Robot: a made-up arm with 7 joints. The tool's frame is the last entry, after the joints.
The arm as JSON. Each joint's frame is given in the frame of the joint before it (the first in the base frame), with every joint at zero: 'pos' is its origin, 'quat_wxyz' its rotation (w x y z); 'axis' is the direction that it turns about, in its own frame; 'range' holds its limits. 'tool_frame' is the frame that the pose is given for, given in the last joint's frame.
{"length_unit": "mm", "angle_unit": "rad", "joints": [
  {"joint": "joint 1", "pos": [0.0, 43.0, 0.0], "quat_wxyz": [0.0, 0.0, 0.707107, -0.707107], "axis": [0.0, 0.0, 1.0], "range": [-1.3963, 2.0]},
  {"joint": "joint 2", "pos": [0.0, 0.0, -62.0], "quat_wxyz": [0.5, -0.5, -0.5, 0.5], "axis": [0.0, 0.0, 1.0], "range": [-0.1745, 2.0]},
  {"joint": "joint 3", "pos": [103.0, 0.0, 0.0], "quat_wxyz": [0.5, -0.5, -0.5, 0.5], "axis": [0.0, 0.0, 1.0], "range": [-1.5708, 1.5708]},
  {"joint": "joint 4", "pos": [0.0, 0.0, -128.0], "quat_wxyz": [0.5, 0.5, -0.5, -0.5], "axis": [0.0, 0.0, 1.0], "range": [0.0, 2.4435]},
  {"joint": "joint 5", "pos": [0.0, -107.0, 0.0], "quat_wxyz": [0.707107, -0.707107, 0.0, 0.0], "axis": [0.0, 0.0, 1.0], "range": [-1.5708, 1.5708]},
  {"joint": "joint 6", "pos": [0.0, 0.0, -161.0], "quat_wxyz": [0.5, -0.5, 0.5, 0.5], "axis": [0.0, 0.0, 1.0], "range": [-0.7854, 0.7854]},
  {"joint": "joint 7", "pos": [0.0, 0.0, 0.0], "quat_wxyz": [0.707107, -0.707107, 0.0, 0.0], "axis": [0.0, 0.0, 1.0], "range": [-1.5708, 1.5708]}
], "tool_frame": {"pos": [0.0, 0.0, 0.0], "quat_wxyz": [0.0, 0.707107, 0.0, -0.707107]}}
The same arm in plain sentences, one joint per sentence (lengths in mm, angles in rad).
The arm has seven revolute joints in a row. What follows holds with every joint at zero, and every direction is one of the base frame's.
The first joint sits 43.0 mm along +y from the base frame's origin and rotates about -y, from -1.3963 to 2.0000 rad.
The second joint sits 62.0 mm along +y from the first joint and rotates about +x, from -0.1745 to 2.0000 rad.
The third joint sits 103.0 mm along -z from the second joint and rotates about +z, from -1.5708 to 1.5708 rad.
The fourth joint sits 128.0 mm along -z from the third joint and rotates about -y, from 0.0000 to 2.4435 rad.
The fifth joint sits 107.0 mm along -z from the fourth joint and rotates about +z, from -1.5708 to 1.5708 rad.
The sixth joint sits 161.0 mm along -z from the fifth joint and rotates about +y, from -0.7854 to 0.7854 rad.
The seventh joint sits at the same point as the sixth joint and rotates about -x, from -1.5708 to 1.5708 rad.
The tool frame, which is the frame that the pose is given for, sits at the same point as the seventh joint; its axes are parallel to the base frame's.

